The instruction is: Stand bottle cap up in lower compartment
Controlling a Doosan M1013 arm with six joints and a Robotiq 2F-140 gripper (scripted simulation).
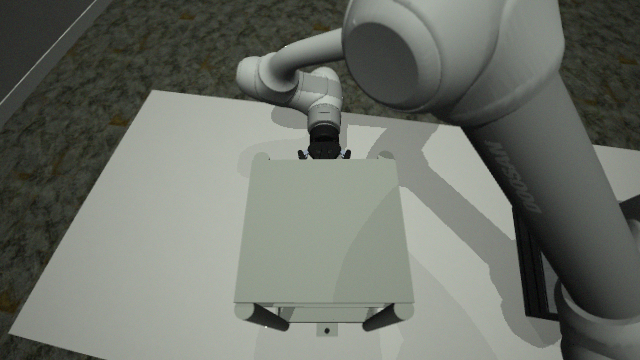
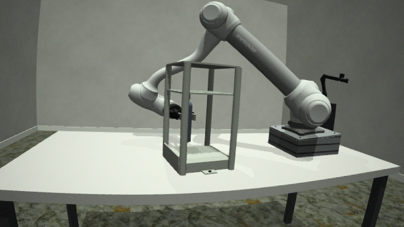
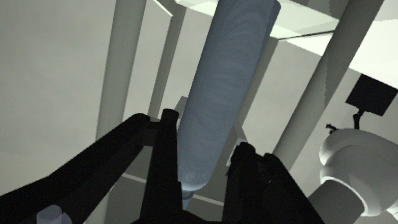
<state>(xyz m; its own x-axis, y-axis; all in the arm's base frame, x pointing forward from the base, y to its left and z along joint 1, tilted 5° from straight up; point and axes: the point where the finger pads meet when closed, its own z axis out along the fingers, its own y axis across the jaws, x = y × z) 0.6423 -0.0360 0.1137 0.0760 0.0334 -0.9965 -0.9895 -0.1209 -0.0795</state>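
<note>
The shelving unit lies 2 cm behind my hand, 13 cm to the left of it and 3 cm above it.
</note>
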